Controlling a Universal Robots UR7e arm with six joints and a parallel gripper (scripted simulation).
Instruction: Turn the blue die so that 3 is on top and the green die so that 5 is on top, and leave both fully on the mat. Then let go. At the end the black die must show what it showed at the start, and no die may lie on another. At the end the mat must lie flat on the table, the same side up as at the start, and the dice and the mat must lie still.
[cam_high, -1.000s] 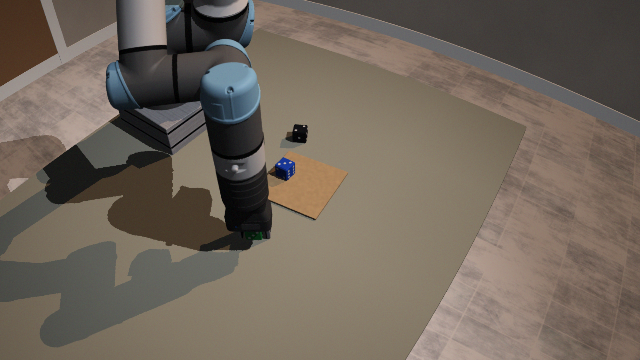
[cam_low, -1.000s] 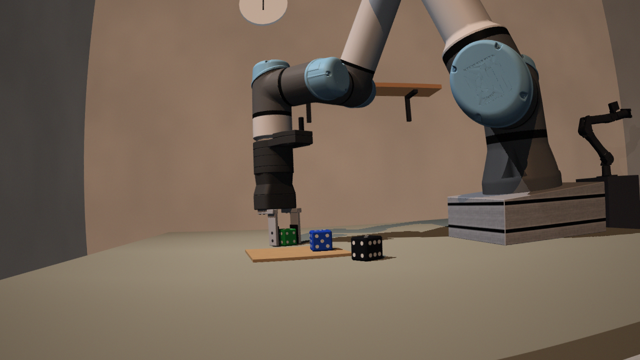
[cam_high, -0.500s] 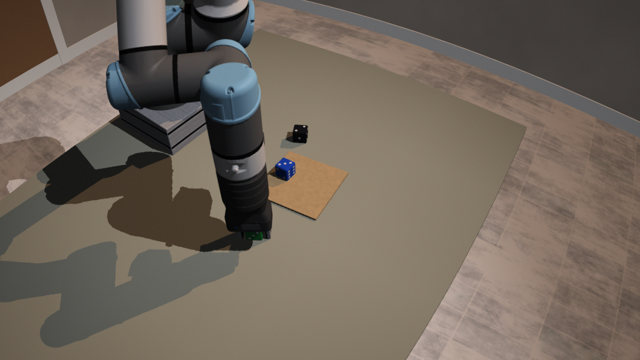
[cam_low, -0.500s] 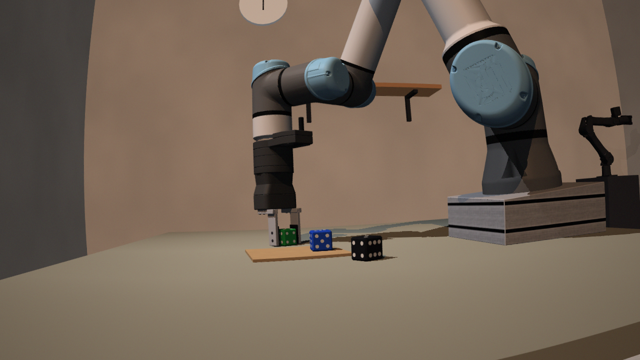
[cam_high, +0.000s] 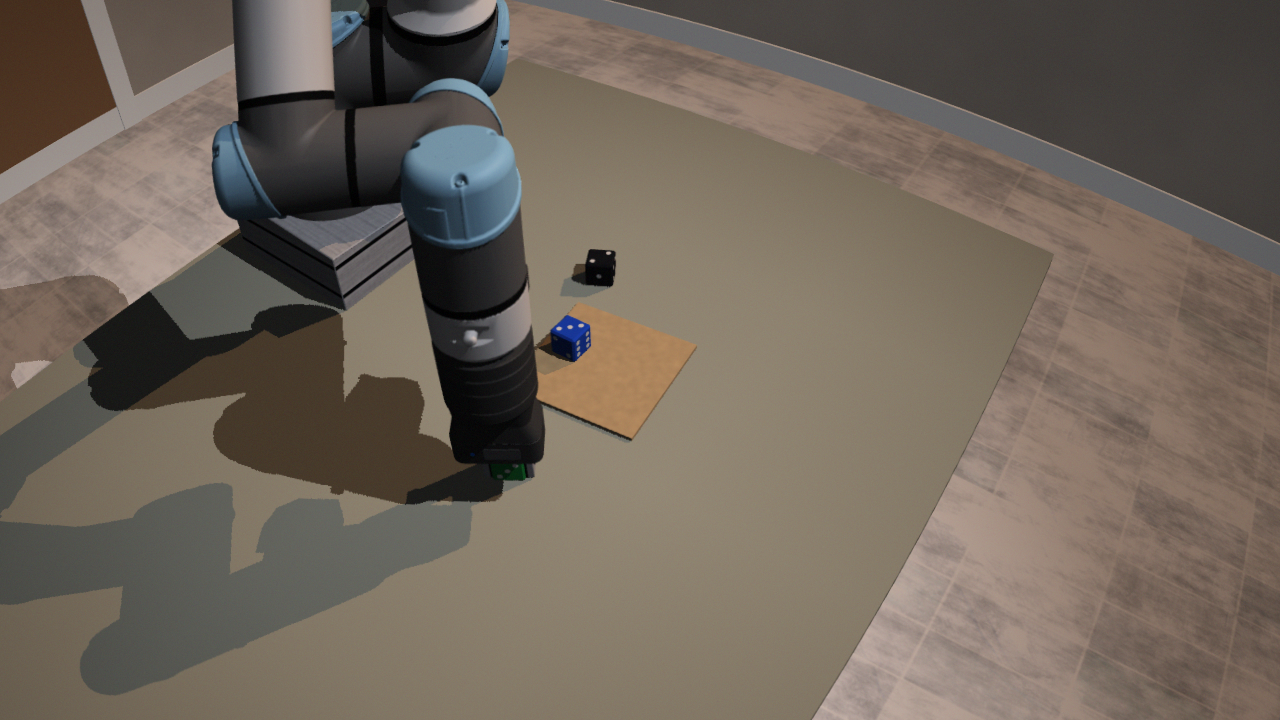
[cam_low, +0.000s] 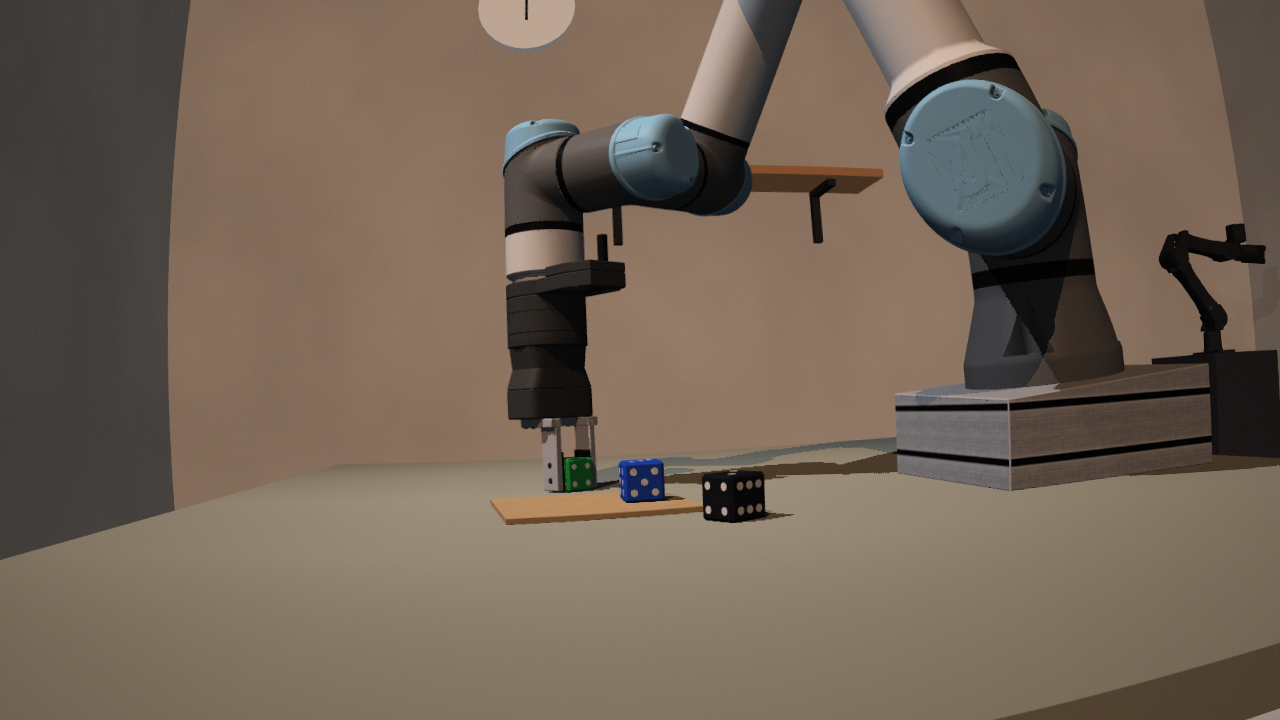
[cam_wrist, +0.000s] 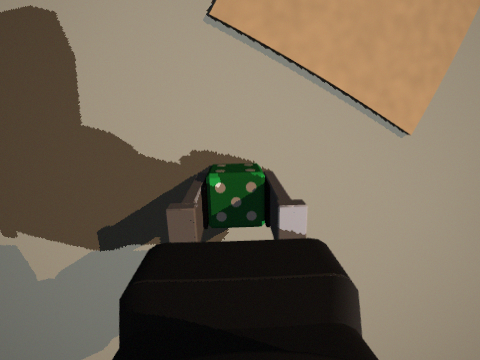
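The green die is right at my hand. Round my hand: brown mat (150 mm to the left, 20 mm below); black die (90 mm behind, 270 mm to the left); blue die (40 mm behind, 150 mm to the left).
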